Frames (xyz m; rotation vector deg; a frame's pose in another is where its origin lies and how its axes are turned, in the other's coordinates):
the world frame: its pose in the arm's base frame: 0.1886 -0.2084 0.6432 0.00 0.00 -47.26
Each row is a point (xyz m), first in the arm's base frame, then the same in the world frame.
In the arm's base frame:
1: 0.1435 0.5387 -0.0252
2: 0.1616 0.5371 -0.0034
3: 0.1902 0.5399 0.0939
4: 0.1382 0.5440 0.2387
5: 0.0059 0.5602 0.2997
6: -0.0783 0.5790 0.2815
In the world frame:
1: -0.5793 0.4739 -0.6684
2: -0.5658 0.4861 -0.6466
3: -0.5485 0.5090 -0.5493
4: -0.5868 0.4736 -0.4045
5: -0.6885 0.3874 -0.3435
6: -0.7594 0.3384 -0.3617

